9 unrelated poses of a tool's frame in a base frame.
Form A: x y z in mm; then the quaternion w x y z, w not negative.
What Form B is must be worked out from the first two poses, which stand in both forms.
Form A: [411 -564 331 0.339 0.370 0.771 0.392]
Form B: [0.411 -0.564 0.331 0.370 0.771 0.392 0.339]
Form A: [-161 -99 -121 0.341 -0.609 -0.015 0.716]
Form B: [-0.161 -0.099 -0.121 -0.609 -0.015 0.716 0.341]
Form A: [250 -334 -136 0.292 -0.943 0.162 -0.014]
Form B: [0.250 -0.334 -0.136 -0.943 0.162 -0.014 0.292]
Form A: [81 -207 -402 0.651 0.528 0.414 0.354]
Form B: [0.081 -0.207 -0.402 0.528 0.414 0.354 0.651]
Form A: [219 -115 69 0.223 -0.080 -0.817 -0.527]
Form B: [0.219 -0.115 0.069 -0.080 -0.817 -0.527 0.223]
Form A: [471 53 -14 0.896 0.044 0.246 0.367]
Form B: [0.471 0.053 -0.014 0.044 0.246 0.367 0.896]
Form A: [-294 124 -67 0.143 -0.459 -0.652 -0.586]
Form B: [-0.294 0.124 -0.067 -0.459 -0.652 -0.586 0.143]
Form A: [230 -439 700 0.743 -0.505 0.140 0.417]
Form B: [0.230 -0.439 0.700 -0.505 0.140 0.417 0.743]
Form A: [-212 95 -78 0.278 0.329 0.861 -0.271]
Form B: [-0.212 0.095 -0.078 0.329 0.861 -0.271 0.278]
